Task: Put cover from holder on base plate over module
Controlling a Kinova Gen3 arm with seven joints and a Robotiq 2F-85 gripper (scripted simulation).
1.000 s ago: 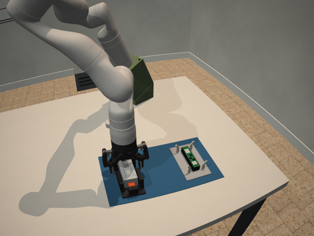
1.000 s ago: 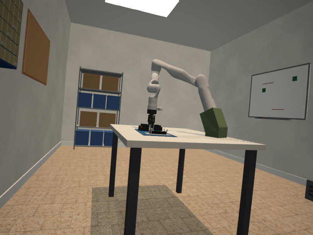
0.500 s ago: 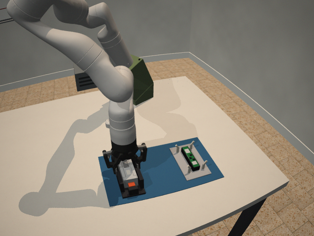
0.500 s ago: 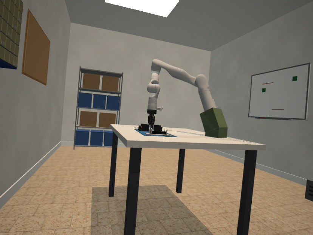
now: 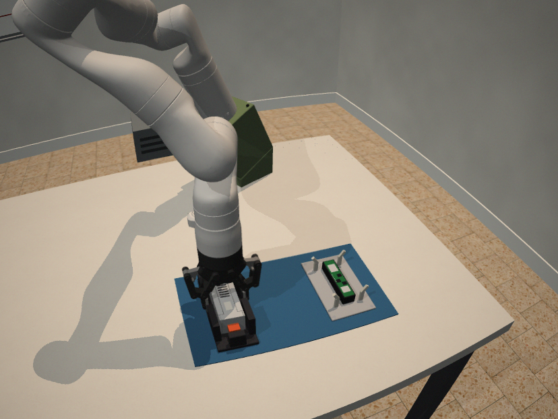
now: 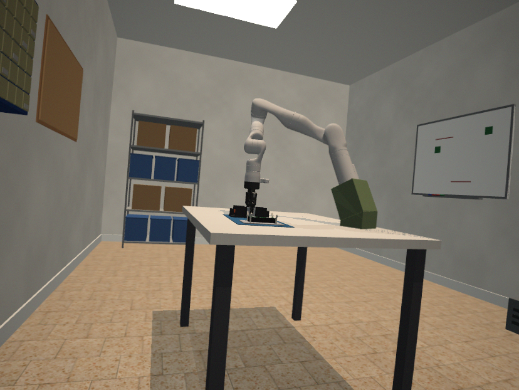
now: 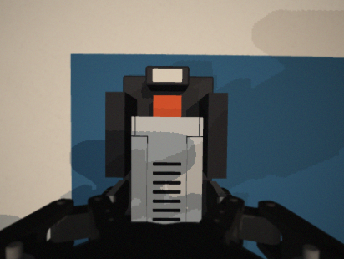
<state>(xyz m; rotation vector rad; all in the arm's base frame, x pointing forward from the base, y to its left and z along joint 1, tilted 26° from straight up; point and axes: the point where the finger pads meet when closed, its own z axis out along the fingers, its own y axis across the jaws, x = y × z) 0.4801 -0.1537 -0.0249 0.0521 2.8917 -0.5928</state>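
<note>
Now: the grey cover right at my hand.
</note>
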